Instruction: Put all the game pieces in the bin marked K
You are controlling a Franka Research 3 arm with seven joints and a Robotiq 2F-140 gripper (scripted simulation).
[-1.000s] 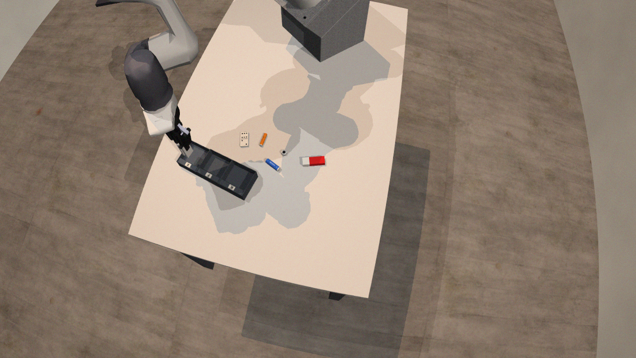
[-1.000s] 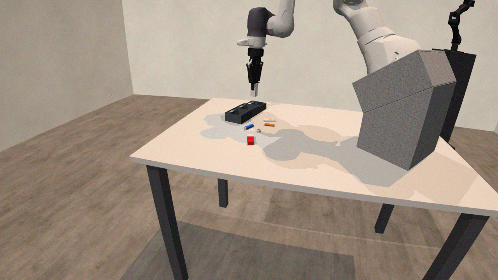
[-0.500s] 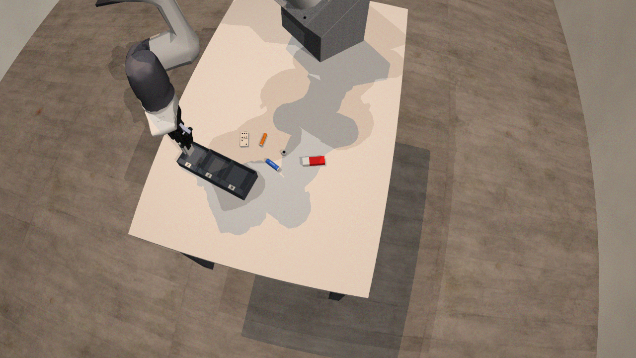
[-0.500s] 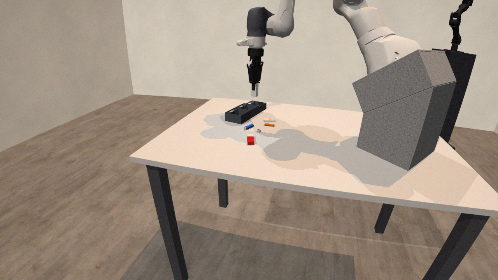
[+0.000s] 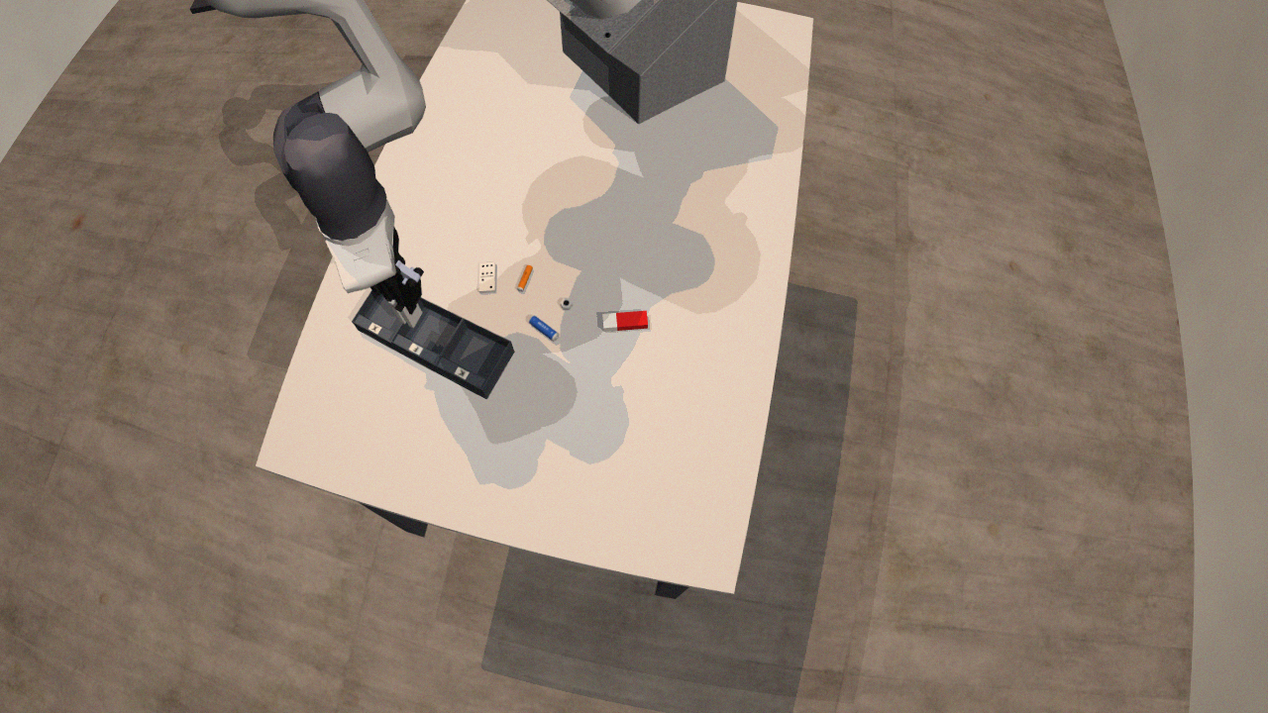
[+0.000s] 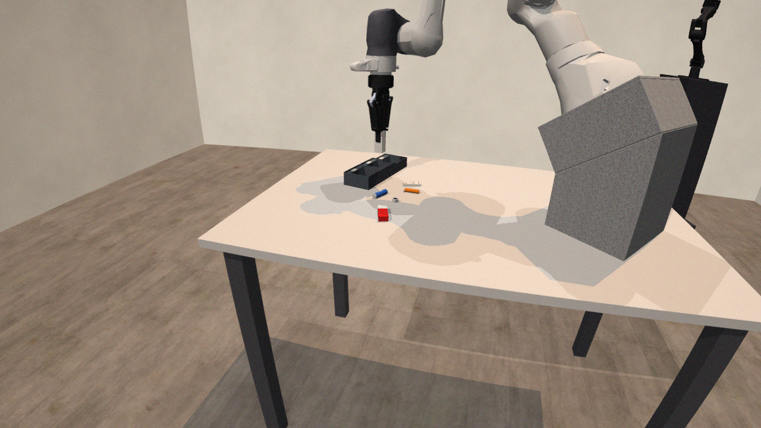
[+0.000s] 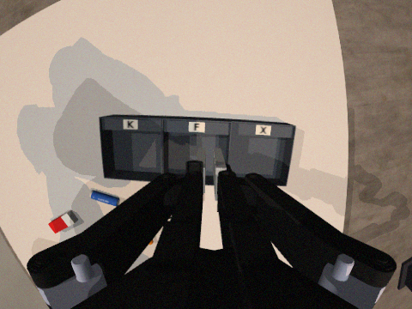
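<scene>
Right now the tray is 80 mm below my hand, 20 mm to the left of it and 10 mm ahead of it. Round my hand: orange battery 160 mm to the left, 100 mm below, 100 mm behind; then blue battery 190 mm to the left, 100 mm below, 10 mm behind; then white domino 100 mm to the left, 100 mm below, 100 mm behind.
</scene>
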